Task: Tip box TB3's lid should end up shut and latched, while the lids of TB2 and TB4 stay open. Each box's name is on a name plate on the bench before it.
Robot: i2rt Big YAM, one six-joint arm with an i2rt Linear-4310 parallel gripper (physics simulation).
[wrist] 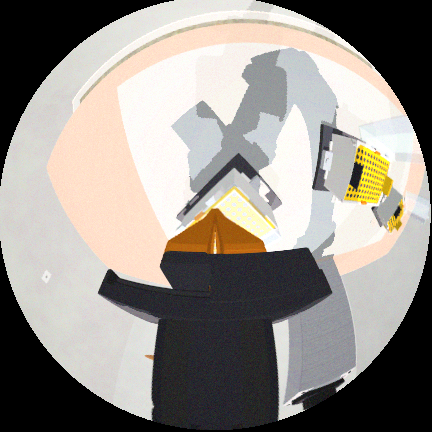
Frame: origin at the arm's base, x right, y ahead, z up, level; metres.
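Where they show: gripper, fingertip midpoint: (214,213).
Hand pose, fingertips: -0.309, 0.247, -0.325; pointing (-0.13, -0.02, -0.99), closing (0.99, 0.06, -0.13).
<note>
Each offset is from my fingertips to the centre of the thing, as dx, dy, dz. "spot": to the spot under its first point. Level surfaces: height alone.
My gripper (214,213) has its orange fingers shut and empty. Their tips overlap the near edge of a tip box {+0.021, -0.053, -0.039} (248,209) in this view; whether they touch it is unclear. That box's yellow tip rack looks pale, as if seen through a clear lid lying over it; whether it is latched cannot be told. A second tip box {+0.218, +0.081, -0.013} (371,175) at the right shows its rack in bright yellow, with a clear raised lid (385,133) beyond it. A third, smaller-looking tip box {spot: +0.415, +0.052, -0.008} (395,215) stands farther right, with a clear lid panel (418,205) beside it. No name plate is readable.
The boxes stand on a white surface {dz -0.078} (150,110) with a peach border (85,175). Grey shadows of the arm fall across it. A grey arm link (322,325) shows at the lower right, beside the black gripper body.
</note>
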